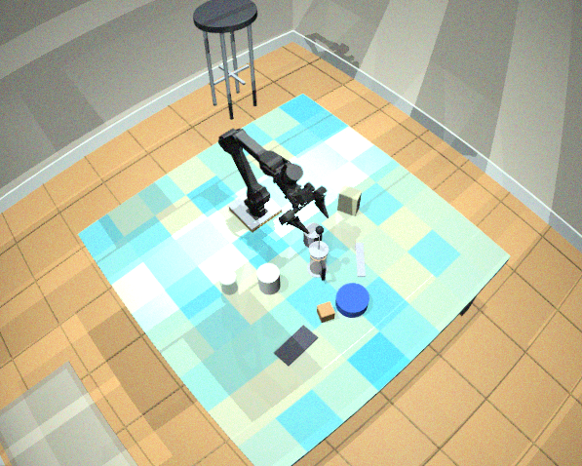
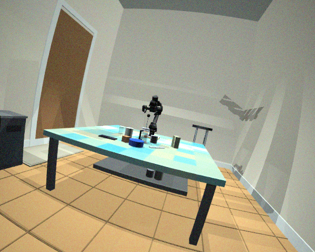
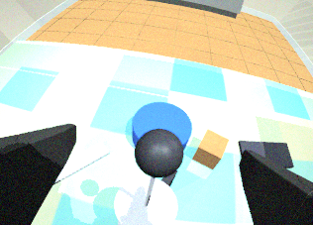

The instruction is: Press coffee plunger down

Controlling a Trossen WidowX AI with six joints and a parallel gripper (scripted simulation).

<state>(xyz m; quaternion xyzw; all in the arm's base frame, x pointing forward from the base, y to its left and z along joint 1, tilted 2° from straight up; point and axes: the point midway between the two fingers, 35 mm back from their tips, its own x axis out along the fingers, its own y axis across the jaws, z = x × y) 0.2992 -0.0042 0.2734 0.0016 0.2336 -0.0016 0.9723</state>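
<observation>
Right now my gripper tip is 20 mm short of the coffee press, 10 mm to the left of it and 150 mm above it. Round my gripper tip: white strip 90 mm ahead, 140 mm to the left, 270 mm below; then blue disc 200 mm ahead, 10 mm to the right, 250 mm below; then orange cube 160 mm ahead, 120 mm to the right, 250 mm below.
</observation>
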